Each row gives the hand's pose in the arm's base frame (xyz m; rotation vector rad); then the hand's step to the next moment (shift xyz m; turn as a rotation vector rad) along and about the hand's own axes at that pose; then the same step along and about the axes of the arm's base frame.
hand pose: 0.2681 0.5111 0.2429 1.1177 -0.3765 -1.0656
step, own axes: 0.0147 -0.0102 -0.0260 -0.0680 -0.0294 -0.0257
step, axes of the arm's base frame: 0.0207 0.0013 -0.0238 -0.0293 0.0699 -0.0202
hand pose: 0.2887 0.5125 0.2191 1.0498 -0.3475 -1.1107
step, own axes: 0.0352 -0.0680 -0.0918 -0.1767 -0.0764 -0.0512
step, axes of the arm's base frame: 0.0415 0.0134 -0.1113 -0.0869 0.1736 -0.0445
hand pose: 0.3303 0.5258 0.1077 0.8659 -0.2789 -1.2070
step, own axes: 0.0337 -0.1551 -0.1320 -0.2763 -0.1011 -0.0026
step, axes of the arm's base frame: -0.0147 0.0128 -0.2055 -0.1706 0.2396 -0.0055
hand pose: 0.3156 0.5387 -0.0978 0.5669 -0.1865 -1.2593
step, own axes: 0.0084 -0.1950 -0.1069 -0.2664 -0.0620 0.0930
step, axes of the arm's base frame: -0.1156 -0.0129 -0.1897 -0.1761 0.2091 0.0935
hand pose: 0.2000 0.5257 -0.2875 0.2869 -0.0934 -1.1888
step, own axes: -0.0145 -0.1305 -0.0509 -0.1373 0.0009 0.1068
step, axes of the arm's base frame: -0.1117 -0.0224 -0.0828 -0.0742 0.1089 0.1135
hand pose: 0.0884 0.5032 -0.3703 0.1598 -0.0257 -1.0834
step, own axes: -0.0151 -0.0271 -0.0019 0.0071 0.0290 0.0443
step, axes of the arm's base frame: -0.0307 0.0011 -0.0049 0.0244 0.0018 0.0475
